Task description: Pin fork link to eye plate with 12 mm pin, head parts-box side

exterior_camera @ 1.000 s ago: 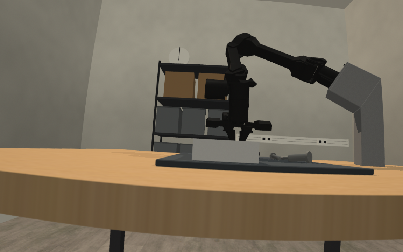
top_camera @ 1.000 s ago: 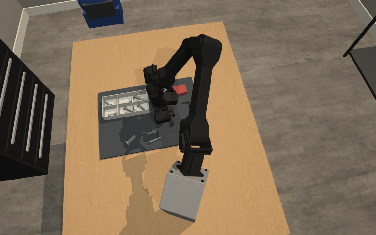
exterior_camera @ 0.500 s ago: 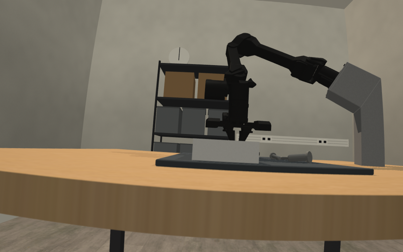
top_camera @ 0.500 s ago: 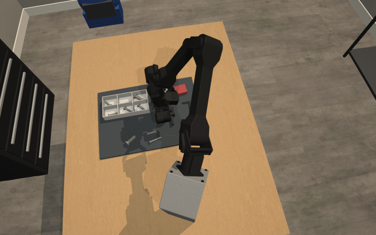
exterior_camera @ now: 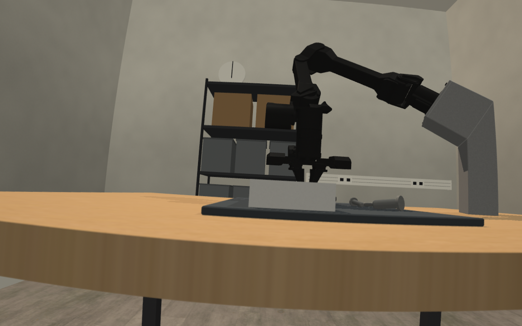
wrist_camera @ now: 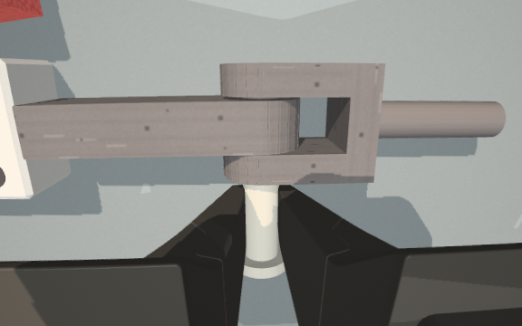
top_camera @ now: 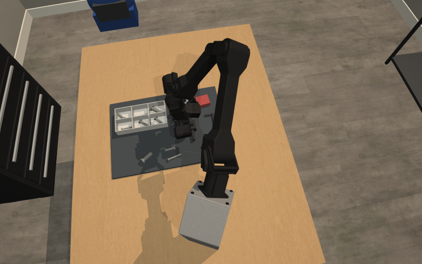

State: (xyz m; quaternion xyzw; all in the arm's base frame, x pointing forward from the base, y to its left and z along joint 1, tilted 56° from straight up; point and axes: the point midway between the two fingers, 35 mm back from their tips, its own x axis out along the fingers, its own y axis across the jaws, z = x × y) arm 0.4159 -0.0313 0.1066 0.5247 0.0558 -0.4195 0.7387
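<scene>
Now: the grey eye plate 3 cm to the right of my hand and 3 cm below it. From my hand the other things lie so: long strip (11 cm to the right, 4 cm below, 4 cm behind); dark mat (6 cm to the left, 5 cm below, 3 cm ahead); mount block (7 cm ahead, 6 cm to the right, 2 cm below).
</scene>
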